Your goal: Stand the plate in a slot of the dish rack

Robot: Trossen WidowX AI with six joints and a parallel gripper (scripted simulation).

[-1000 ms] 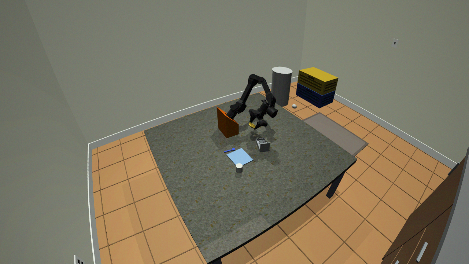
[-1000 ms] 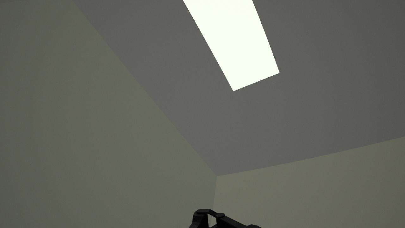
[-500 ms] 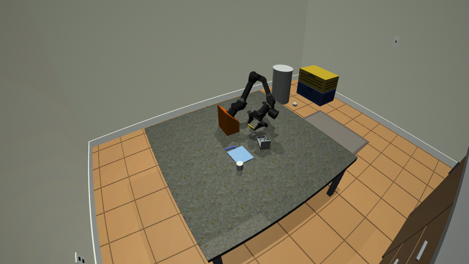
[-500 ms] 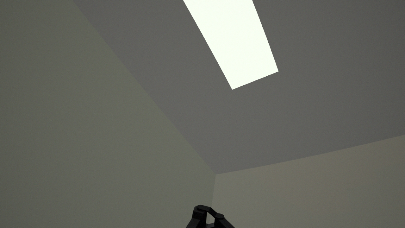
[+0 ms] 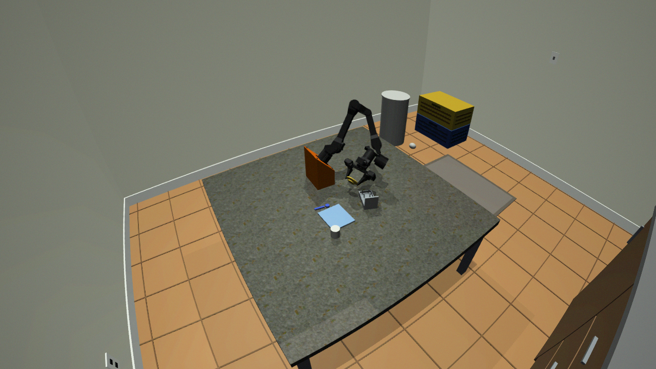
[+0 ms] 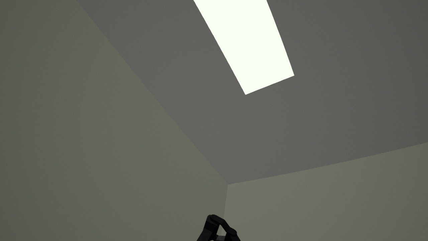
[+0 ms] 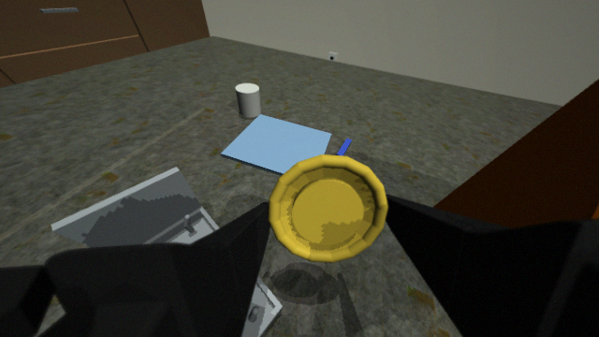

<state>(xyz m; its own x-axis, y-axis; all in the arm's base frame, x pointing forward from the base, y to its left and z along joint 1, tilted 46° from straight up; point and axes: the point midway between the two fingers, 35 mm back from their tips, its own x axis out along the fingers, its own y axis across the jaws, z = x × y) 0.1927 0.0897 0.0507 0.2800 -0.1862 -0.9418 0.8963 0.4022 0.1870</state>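
The grey dish rack lies 80 mm below my gripper tip, 80 mm ahead of it and 60 mm to the left of it. Also, from my gripper tip: white cup: 210 mm to the right, 210 mm ahead, 80 mm below; yellow plate: 10 mm to the left; blue spoon: 170 mm to the right, 100 mm below.
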